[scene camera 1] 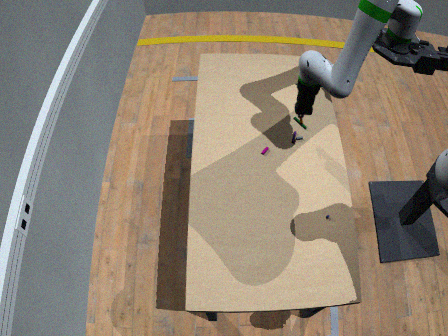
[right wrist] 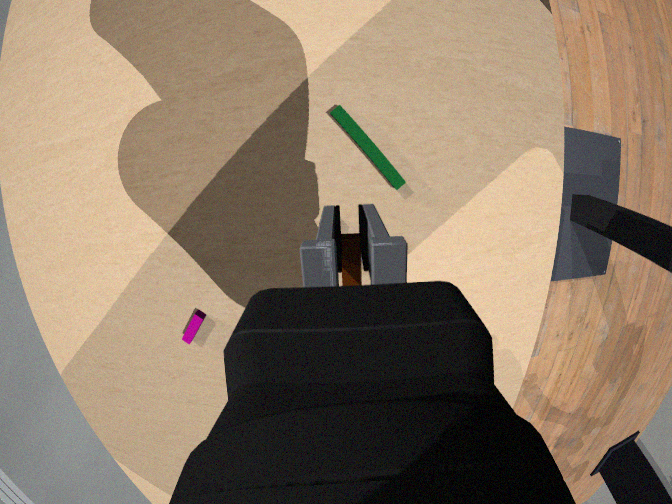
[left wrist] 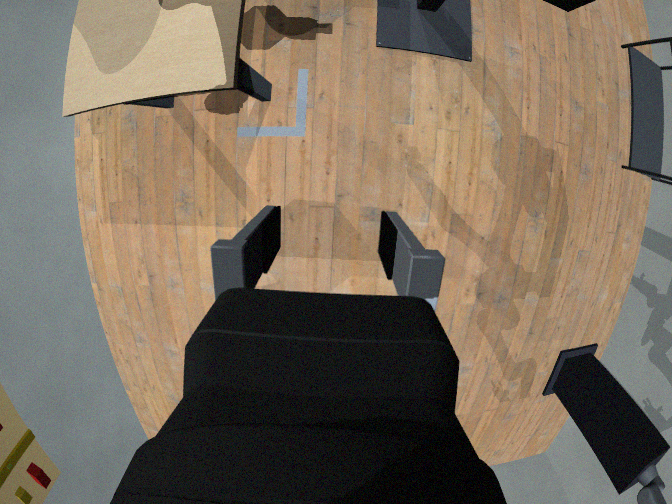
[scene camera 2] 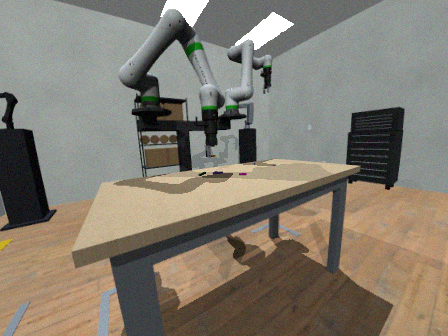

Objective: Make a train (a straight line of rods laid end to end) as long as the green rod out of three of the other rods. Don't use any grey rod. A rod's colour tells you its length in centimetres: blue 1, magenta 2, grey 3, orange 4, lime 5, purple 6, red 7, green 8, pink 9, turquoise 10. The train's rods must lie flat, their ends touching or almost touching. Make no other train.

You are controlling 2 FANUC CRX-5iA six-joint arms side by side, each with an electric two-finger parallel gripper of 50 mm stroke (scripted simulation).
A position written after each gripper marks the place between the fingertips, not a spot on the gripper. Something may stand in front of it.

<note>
In view: the left gripper (left wrist: 330,229), the right gripper (right wrist: 349,225) and a green rod (right wrist: 340,115).
The left wrist view misses the green rod: it is out of frame.
</note>
